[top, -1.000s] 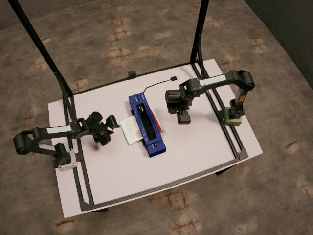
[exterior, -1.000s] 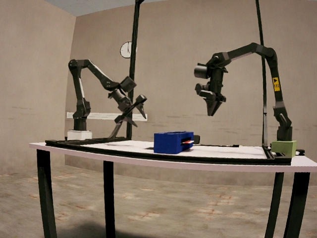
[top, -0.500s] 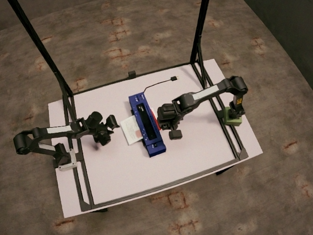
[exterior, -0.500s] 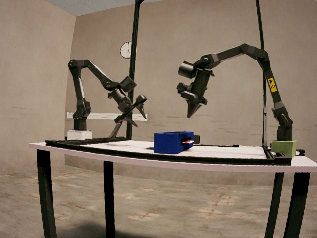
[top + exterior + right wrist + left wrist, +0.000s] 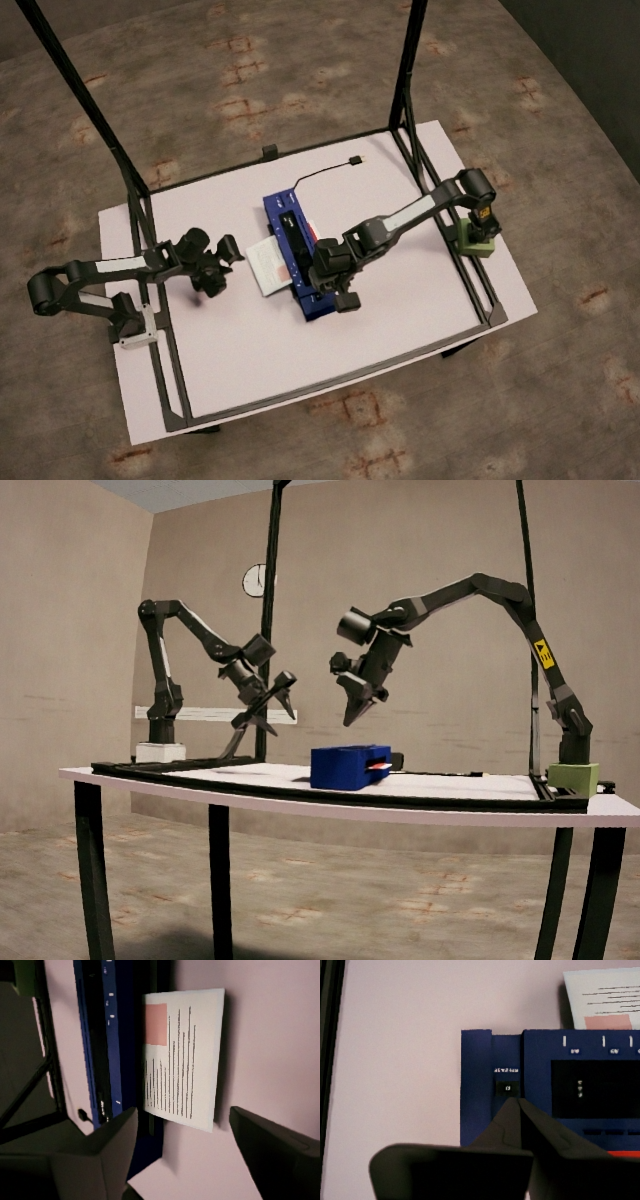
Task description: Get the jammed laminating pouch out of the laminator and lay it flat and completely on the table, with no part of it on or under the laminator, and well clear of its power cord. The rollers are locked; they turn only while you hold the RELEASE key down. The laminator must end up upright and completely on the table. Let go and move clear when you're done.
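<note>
Now: left hand 8 cm above the release key and 3 cm to the left of it. The rest, counted from my left hand: plug: 43 cm behind, 24 cm to the left, 15 cm below.
</note>
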